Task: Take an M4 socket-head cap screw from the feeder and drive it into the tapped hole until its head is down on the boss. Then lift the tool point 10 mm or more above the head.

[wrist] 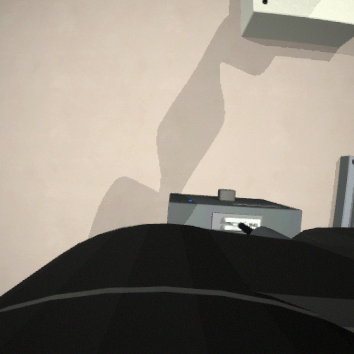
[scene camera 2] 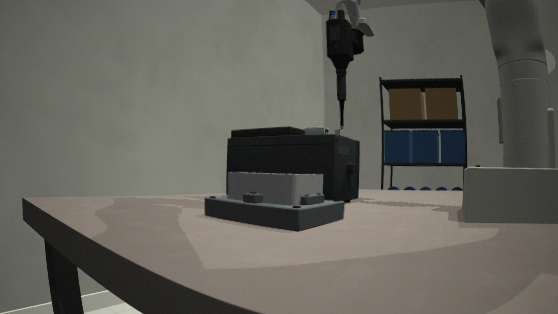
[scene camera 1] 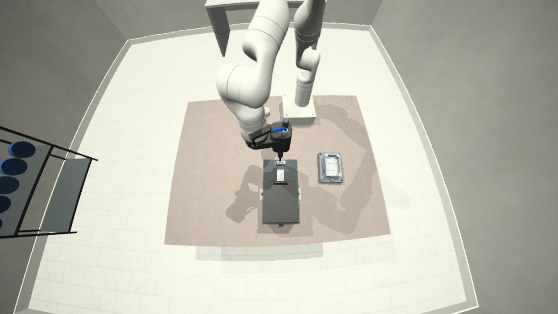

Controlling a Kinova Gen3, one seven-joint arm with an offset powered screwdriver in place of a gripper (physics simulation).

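The feeder (scene camera 1: 281, 205) (scene camera 2: 280, 155) (wrist: 286, 218) is a dark box on the table, with a small pale pick-up block (scene camera 2: 340, 133) at its end near the arm base. My screwdriver (scene camera 1: 280, 158) (scene camera 2: 342, 125) (wrist: 244, 227) points straight down, its thin black bit tip at the top of that block. Whether the tip touches a screw, or carries one, is too small to tell. The workpiece (scene camera 1: 332, 167) (scene camera 2: 275, 187), a light grey open housing, sits on a darker grey base plate (scene camera 1: 324, 179) (scene camera 2: 250, 213) (wrist: 344, 200) beside the feeder. The tapped hole and boss cannot be made out.
The arm's pale base block (scene camera 1: 295, 119) (scene camera 2: 510, 195) (wrist: 295, 29) stands behind the feeder on the table (scene camera 1: 215, 145) (scene camera 2: 350, 250) (wrist: 75, 100). A second white arm-like column (scene camera 1: 303, 90) rises from it. A shelf rack (scene camera 2: 464, 125) with boxes stands beyond the table.
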